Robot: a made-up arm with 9 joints. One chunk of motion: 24 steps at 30 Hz.
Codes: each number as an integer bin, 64 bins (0 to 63) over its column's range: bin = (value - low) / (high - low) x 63, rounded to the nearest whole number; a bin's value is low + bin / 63 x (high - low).
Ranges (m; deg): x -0.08..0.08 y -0.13..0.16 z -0.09..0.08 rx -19..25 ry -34..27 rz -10..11
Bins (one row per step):
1: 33 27 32 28 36 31
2: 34 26 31 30 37 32
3: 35 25 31 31 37 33
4: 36 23 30 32 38 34
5: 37 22 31 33 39 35
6: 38 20 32 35 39 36
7: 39 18 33 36 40 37
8: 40 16 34 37 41 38
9: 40 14 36 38 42 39
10: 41 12 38 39 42 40
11: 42 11 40 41 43 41
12: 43 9 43 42 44 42
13: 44 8 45 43 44 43
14: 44 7 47 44 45 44
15: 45 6 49 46 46 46
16: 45 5 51 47 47 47
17: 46 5 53 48 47 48
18: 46 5 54 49 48 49
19: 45 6 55 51 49 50
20: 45 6 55 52 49 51
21: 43 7 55 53 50 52
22: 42 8 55 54 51 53
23: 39 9 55 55 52 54
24: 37 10 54 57 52 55
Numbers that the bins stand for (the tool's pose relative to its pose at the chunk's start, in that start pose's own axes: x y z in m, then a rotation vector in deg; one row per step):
1: 0.0038 -0.0057 -0.0037 0.56 0.86 0.33
2: 0.0063 -0.0103 -0.0063 1.95 1.83 0.67
3: 0.0089 -0.0149 -0.0063 2.65 1.83 1.00
4: 0.0114 -0.0241 -0.0090 3.35 2.79 1.33
5: 0.0140 -0.0287 -0.0063 4.05 3.76 1.67
6: 0.0165 -0.0379 -0.0037 5.44 3.76 2.00
7: 0.0190 -0.0471 -0.0010 6.14 4.73 2.33
8: 0.0216 -0.0563 0.0017 6.84 5.70 2.67
9: 0.0216 -0.0656 0.0071 7.54 6.67 3.00
10: 0.0241 -0.0748 0.0125 8.24 6.67 3.33
11: 0.0267 -0.0794 0.0179 9.63 7.63 3.67
12: 0.0292 -0.0886 0.0260 10.33 8.60 4.00
13: 0.0317 -0.0932 0.0314 11.03 8.60 4.33
14: 0.0317 -0.0978 0.0368 11.73 9.57 4.67
15: 0.0343 -0.1024 0.0422 13.13 10.54 5.33
16: 0.0343 -0.1070 0.0476 13.83 11.51 5.67
17: 0.0368 -0.1070 0.0530 14.52 11.51 6.00
18: 0.0368 -0.1070 0.0557 15.22 12.48 6.33
19: 0.0343 -0.1024 0.0584 16.62 13.44 6.67
20: 0.0343 -0.1024 0.0584 17.32 13.44 7.00
21: 0.0292 -0.0978 0.0584 18.02 14.41 7.33
22: 0.0267 -0.0932 0.0584 18.71 15.38 7.67
23: 0.0190 -0.0886 0.0584 19.41 16.35 8.00
24: 0.0140 -0.0840 0.0557 20.81 16.35 8.33

